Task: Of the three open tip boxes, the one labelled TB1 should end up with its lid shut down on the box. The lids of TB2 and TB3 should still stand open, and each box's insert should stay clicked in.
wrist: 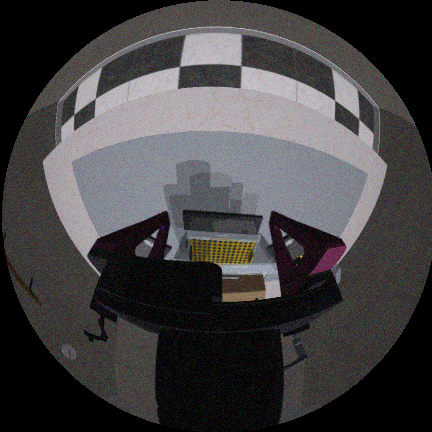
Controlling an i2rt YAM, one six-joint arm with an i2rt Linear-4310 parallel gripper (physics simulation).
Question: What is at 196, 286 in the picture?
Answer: My gripper.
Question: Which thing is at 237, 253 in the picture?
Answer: A clear lid.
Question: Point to a grey-blue mat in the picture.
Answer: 124, 183
